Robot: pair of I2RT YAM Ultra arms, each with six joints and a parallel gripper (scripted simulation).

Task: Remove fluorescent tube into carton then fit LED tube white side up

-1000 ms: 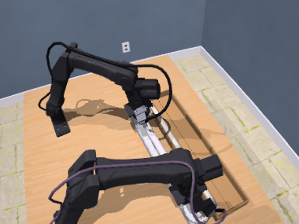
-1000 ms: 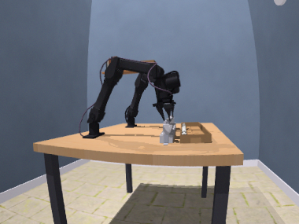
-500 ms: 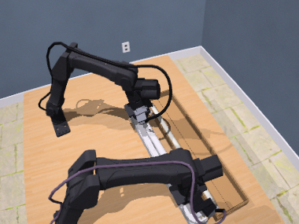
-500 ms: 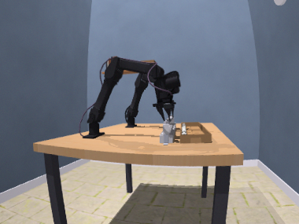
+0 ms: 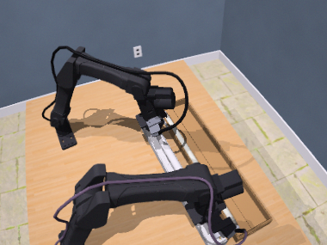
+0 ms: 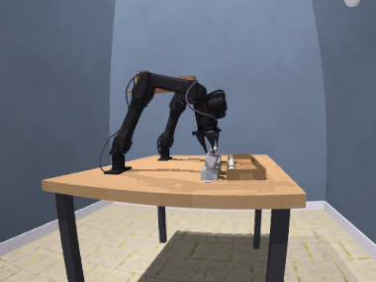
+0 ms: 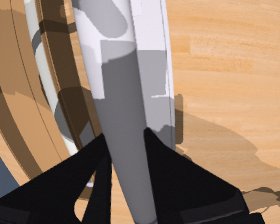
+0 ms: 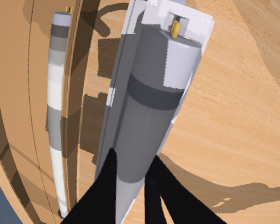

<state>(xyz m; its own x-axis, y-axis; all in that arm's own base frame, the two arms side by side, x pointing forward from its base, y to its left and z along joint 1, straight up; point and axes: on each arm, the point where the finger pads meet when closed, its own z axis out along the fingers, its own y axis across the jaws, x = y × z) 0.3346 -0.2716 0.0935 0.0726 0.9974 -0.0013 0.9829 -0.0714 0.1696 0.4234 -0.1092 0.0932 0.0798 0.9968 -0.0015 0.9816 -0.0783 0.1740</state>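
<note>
Right now my left hand is 2 cm short of the LED tube, 17 cm to the left of it and 1 cm above it. The rest, counted from my left hand: light fixture (2 cm ahead, 17 cm to the right, 4 cm below); then old fluorescent tube (11 cm ahead, 15 cm to the right, 7 cm below); then brown carton (16 cm ahead, 14 cm to the right, 7 cm below).
The lampholder lies 1 cm ahead of my right hand, 8 cm to the right of it and 3 cm below it. Round my right hand: light fixture (3 cm behind, 22 cm to the left, 4 cm below); then LED tube (3 cm behind, 22 cm to the left, 1 cm below); then old fluorescent tube (6 cm ahead, 24 cm to the left, 7 cm below).
</note>
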